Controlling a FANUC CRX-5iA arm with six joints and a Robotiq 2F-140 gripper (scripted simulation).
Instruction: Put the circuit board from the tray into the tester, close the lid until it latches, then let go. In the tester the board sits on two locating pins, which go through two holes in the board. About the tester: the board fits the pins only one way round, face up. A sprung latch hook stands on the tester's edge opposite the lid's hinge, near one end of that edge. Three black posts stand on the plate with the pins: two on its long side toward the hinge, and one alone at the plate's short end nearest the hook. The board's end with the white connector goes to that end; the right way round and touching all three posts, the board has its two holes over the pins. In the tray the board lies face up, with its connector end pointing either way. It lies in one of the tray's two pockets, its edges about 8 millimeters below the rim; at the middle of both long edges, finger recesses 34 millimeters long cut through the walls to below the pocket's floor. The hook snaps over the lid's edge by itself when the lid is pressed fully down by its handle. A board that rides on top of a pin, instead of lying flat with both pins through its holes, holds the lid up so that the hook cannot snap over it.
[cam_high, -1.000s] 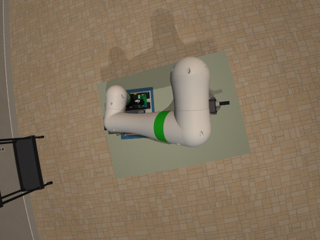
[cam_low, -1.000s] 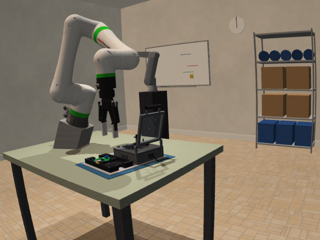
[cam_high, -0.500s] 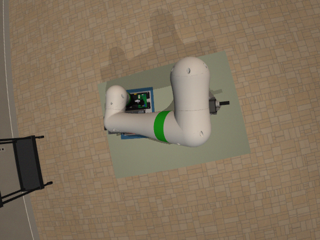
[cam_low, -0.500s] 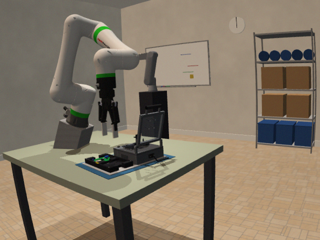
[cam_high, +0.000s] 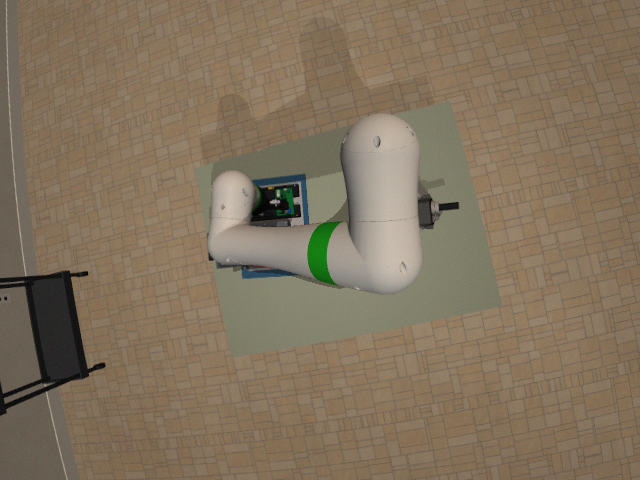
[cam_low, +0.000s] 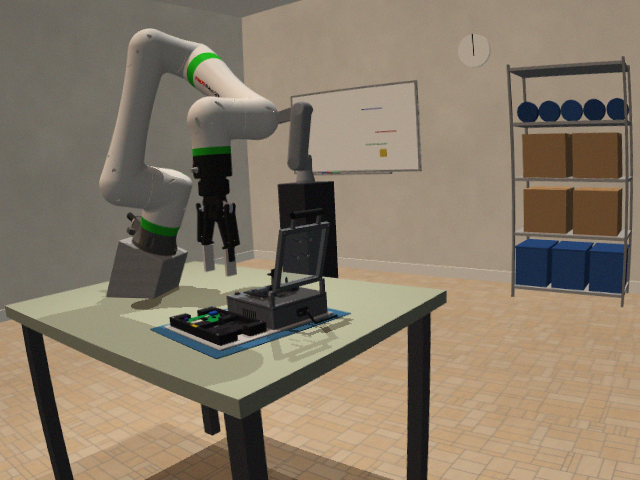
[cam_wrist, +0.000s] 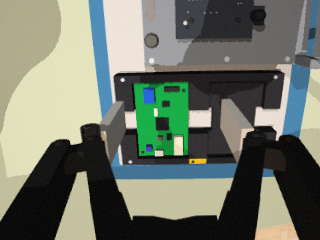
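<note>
Now: hand 130 mm above the green circuit board, 50 mm to the left of it and 10 mm past it. Round my hand: lid (170 mm ahead, 130 mm to the left, 30 mm above).
</note>
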